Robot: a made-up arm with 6 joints. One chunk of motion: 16 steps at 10 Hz.
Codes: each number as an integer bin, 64 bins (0 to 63) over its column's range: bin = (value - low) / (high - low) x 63, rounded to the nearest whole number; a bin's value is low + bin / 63 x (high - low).
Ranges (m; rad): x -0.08..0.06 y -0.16..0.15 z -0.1..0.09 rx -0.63..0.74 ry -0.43..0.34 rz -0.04..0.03
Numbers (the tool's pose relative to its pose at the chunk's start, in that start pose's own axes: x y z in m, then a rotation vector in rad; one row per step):
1: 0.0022 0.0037 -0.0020 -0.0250 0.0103 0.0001
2: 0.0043 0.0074 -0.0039 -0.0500 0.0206 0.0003
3: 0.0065 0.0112 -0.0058 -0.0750 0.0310 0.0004
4: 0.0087 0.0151 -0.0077 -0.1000 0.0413 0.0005
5: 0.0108 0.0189 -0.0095 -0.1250 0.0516 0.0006
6: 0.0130 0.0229 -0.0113 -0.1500 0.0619 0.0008
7: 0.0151 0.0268 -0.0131 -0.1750 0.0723 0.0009
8: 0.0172 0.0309 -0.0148 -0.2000 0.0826 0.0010
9: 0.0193 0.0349 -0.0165 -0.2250 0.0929 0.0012
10: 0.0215 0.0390 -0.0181 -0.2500 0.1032 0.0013
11: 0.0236 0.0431 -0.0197 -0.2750 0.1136 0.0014
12: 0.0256 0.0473 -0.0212 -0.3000 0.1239 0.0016
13: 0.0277 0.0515 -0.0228 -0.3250 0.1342 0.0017
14: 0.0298 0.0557 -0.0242 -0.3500 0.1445 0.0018
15: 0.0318 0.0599 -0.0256 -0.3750 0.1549 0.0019
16: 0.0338 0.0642 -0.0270 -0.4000 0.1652 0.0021
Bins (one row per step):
1: 37 33 32 28 36 36
2: 38 34 32 27 37 36
3: 39 35 31 26 38 36
4: 40 36 31 24 39 36
5: 41 36 30 23 39 37
6: 42 37 29 22 40 37
7: 43 38 29 21 41 37
8: 44 39 28 20 42 37
9: 45 40 28 19 43 37
10: 46 40 27 17 44 37
11: 47 41 27 16 44 37
12: 48 42 26 15 45 37
13: 48 43 26 14 46 38
14: 49 44 25 13 47 38
15: 50 45 25 12 48 38
16: 51 46 24 11 49 38

